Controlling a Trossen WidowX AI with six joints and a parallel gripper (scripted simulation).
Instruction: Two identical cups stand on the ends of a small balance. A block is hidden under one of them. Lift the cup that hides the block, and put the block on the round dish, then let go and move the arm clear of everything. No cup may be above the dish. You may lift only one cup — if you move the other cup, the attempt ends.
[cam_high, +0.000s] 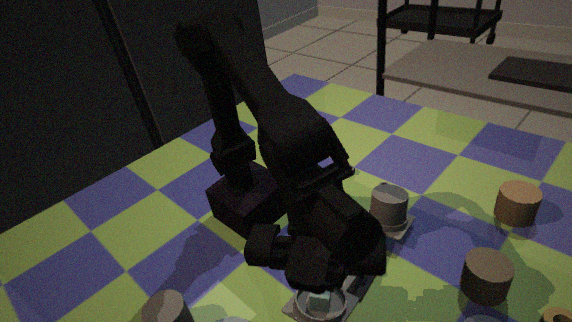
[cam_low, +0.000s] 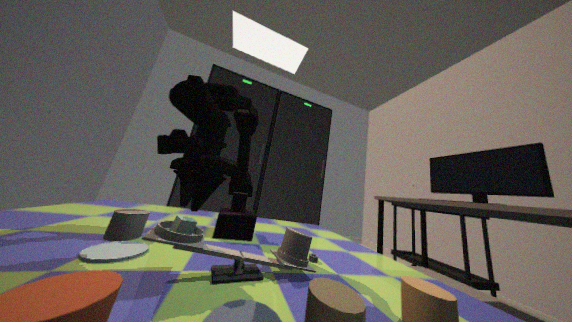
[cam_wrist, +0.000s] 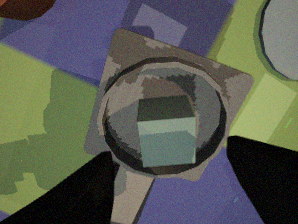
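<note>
Now: the round dish 80 mm behind my gripper tip, 140 mm to the right of it and 120 mm below it. Also, from my gripper tip: orange-red cylinder: 170 mm ahead, 30 mm to the right, 80 mm below; then cup: 170 mm behind, 220 mm to the right, 80 mm below.
</note>
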